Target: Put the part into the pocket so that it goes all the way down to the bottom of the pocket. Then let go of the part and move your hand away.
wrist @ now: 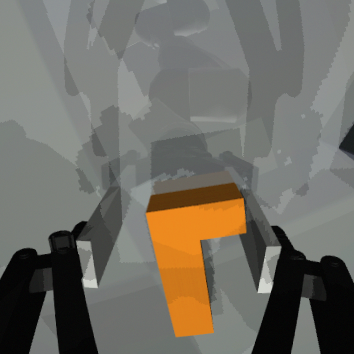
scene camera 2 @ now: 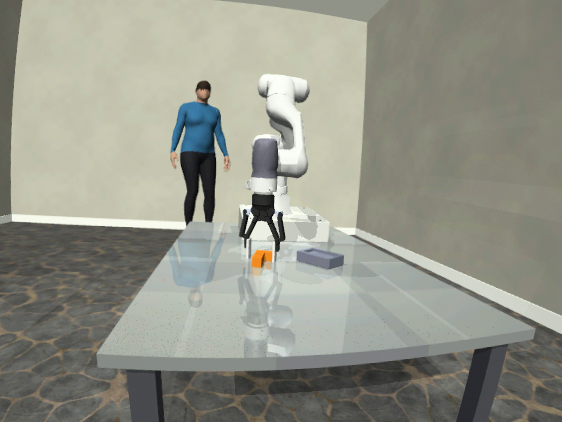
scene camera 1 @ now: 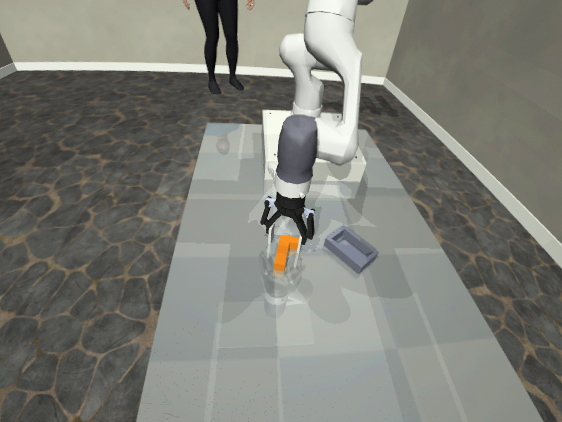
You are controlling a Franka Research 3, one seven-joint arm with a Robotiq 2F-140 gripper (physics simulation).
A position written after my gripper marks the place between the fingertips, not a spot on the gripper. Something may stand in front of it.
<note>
My gripper [scene camera 1: 284, 244] is open and touches an orange L-shaped part [wrist: 177, 220].
My gripper is seen too in the wrist view [wrist: 179, 207] and in scene camera 2 [scene camera 2: 261, 259].
</note>
